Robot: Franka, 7 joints.
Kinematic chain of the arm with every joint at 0, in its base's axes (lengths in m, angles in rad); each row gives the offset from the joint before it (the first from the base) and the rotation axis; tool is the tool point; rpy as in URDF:
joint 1: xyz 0 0 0.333 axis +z
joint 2: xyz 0 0 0 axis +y
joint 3: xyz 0 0 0.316 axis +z
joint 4: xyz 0.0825 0 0 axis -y
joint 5: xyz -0.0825 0 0.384 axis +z
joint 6: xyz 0 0 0 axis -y
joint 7: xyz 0.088 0 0 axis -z
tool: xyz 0 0 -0.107 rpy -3.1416 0 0
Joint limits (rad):
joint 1: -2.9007..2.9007
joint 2: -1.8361..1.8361
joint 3: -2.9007..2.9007
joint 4: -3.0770..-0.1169
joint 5: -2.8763..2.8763
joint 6: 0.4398..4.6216
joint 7: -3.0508..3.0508
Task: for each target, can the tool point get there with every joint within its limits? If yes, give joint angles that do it. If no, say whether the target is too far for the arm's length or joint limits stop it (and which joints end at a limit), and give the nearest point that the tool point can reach.
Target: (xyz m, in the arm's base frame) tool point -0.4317 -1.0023 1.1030
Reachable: no: too far | nearest point -0.2773 -0.6438 0.8276 | short by 0.478 m
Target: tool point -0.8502 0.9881 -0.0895
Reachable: no: too far | nearest point -0.5323 0.6186 0.0685 | short by 0.512 m
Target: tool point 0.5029 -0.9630 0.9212
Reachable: no: too far | nearest point 0.3492 -0.6687 0.7415 | short by 0.378 m
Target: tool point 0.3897 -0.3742 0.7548
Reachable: yes | joints 0.7101 -0.2345 -1.3921 -1.3910 0.5276 1.6499 1.2212
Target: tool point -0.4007 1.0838 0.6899
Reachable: no: too far | nearest point -0.2842 0.7688 0.5862 | short by 0.351 m
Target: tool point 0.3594 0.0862 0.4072
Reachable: yes | joints 1.9267 0.7001 -2.1612 -2.5419 -1.7443 3.9895 -1.6731
